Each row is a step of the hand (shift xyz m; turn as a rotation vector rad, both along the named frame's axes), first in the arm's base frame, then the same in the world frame.
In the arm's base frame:
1: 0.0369 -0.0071 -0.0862 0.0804 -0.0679 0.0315
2: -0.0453 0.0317 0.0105 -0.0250 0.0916 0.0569
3: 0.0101 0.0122 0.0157 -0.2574 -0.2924 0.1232
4: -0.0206 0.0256 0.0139 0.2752 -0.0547 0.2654
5: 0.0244 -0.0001 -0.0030 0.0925 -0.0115 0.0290
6: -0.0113 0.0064 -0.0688 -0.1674 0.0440 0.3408
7: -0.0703 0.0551 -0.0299 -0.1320 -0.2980 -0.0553
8: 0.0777 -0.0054 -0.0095 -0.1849 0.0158 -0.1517
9: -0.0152 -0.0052 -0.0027 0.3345 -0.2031 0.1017
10: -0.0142 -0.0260 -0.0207 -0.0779 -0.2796 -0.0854
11: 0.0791 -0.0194 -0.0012 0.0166 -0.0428 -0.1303
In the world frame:
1: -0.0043 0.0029 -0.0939 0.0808 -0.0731 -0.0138
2: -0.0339 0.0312 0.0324 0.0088 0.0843 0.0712
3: 0.0167 0.0099 0.0109 -0.2006 -0.2996 0.1922
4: -0.0107 0.0241 0.0240 0.3576 -0.0937 0.1120
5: 0.0207 -0.0003 -0.0133 0.0948 -0.0171 -0.0155
6: -0.0392 0.0152 -0.0560 -0.0010 0.0049 0.3822
7: -0.0720 0.0600 0.0095 -0.1648 -0.2857 -0.0226
8: 0.0654 -0.0059 -0.0429 -0.2304 0.0388 -0.0536
9: -0.0152 -0.0045 0.0037 0.3296 -0.2218 -0.0755
10: -0.0236 -0.0229 -0.0150 -0.1277 -0.2649 -0.0712
11: 0.0692 -0.0209 -0.0375 -0.0442 -0.0266 -0.1282

